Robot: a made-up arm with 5 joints.
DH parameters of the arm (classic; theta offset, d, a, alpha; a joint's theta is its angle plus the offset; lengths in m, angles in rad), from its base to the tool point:
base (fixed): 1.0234 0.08 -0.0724 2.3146
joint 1: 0 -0.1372 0.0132 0.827
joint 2: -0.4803 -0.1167 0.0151 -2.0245
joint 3: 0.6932 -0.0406 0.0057 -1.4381
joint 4: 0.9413 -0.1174 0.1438 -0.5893
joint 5: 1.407 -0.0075 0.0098 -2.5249
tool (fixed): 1.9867 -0.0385 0 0
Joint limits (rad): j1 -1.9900..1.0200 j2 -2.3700..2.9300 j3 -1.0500..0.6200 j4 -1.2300..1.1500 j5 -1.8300..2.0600
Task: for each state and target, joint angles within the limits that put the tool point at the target. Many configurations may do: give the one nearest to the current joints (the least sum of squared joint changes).
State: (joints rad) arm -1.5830 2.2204 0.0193 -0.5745 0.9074
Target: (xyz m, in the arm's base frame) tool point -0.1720 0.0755 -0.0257
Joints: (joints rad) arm -1.7659 1.8216 -0.1397 -0.2312 1.0028
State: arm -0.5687 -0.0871 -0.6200 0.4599 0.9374
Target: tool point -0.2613 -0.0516 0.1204
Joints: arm -0.0273 -0.4334 -0.6930 0.5375 0.7603
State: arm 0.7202 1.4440 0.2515 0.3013 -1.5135
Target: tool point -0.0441 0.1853 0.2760
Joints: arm 0.2649 1.1905 0.3961 0.2298 -1.3887
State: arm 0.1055 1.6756 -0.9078 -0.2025 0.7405
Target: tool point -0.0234 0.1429 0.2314
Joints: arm 0.7336 0.9841 -0.5243 0.0569 0.7555
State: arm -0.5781 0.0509 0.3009 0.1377 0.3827
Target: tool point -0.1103 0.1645 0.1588
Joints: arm 0.3899 0.8126 0.3445 0.8253 0.6263
